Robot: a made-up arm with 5 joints.
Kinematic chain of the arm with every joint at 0, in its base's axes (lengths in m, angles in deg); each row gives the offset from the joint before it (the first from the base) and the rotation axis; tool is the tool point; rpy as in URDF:
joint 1: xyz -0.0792 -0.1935 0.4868 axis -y
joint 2: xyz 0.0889 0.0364 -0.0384 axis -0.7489 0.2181 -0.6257
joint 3: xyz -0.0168 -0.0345 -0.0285 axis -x
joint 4: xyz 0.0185 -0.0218 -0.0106 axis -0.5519 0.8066 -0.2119
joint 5: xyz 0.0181 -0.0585 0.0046 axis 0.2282 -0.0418 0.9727
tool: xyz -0.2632 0.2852 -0.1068 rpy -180 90 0
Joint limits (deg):
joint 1: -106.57..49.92
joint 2: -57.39..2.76
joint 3: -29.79..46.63
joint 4: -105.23..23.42
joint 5: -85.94..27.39
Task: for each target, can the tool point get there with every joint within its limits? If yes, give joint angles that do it. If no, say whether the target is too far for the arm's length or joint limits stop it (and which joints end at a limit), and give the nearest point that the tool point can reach.
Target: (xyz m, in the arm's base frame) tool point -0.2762 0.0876 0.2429
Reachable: yes | joints -89.97 -2.30 35.07 -46.46 -70.54
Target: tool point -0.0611 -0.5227 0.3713
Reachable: no: joint limits stop it (at a limit: joint 1, joint 2, joint 3, joint 4) | nearest point 0.0555 -0.4011 0.3219 | short by 0.176 m
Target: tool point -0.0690 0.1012 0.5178
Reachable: yes | joints -51.62 -10.43 -22.33 -42.38 -29.39
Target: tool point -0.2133 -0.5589 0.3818
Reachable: no: joint limits stop it (at a limit: joint 2, joint 3, joint 4, joint 5) | nearest point -0.2818 -0.2996 0.3281 | short by 0.274 m
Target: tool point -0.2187 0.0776 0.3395
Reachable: yes | joints -15.02 -13.62 -12.12 -82.06 6.84
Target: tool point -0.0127 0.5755 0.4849
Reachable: no: too far | nearest point 0.0219 0.2213 0.4839 | short by 0.356 m
